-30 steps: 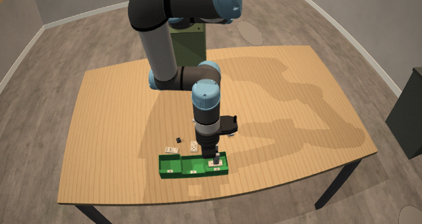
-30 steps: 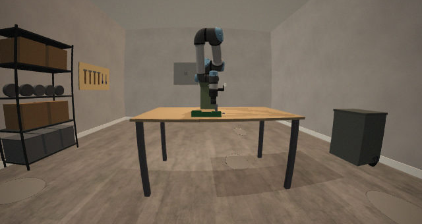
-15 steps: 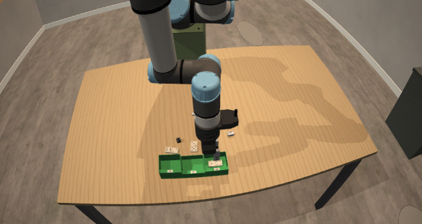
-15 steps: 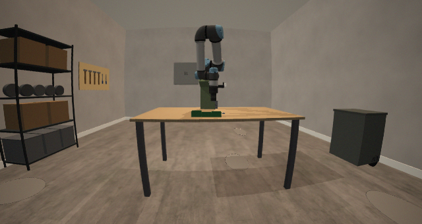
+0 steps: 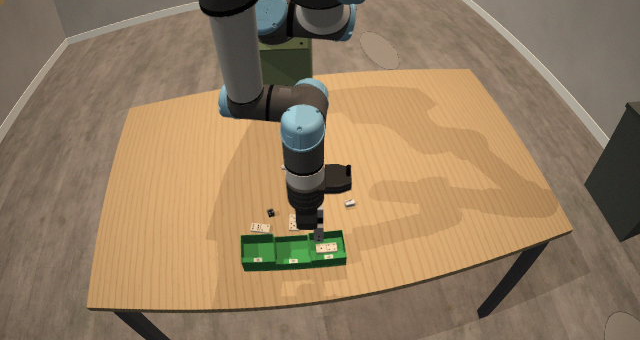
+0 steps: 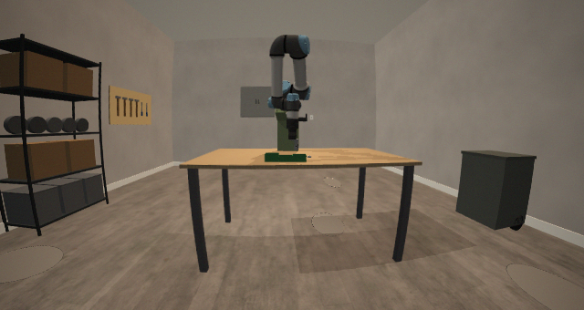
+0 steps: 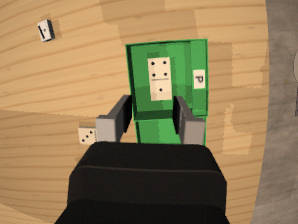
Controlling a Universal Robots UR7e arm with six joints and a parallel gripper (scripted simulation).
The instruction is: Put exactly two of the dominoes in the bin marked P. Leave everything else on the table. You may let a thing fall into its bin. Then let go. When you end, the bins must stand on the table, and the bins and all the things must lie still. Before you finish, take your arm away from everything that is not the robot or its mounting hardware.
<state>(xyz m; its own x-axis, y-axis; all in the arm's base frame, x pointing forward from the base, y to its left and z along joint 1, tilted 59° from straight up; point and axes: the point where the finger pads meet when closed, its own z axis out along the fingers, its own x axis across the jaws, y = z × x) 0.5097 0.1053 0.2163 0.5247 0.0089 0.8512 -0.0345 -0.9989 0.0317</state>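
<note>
Now: the domino 70 mm below my hand, 20 mm to the left of it and 10 mm ahead of it. The rest, counted from my hand: grey piece: 140 mm behind, 80 mm to the left, 80 mm below; bin marked P: 70 mm to the right, 60 mm below, 20 mm ahead.
</note>
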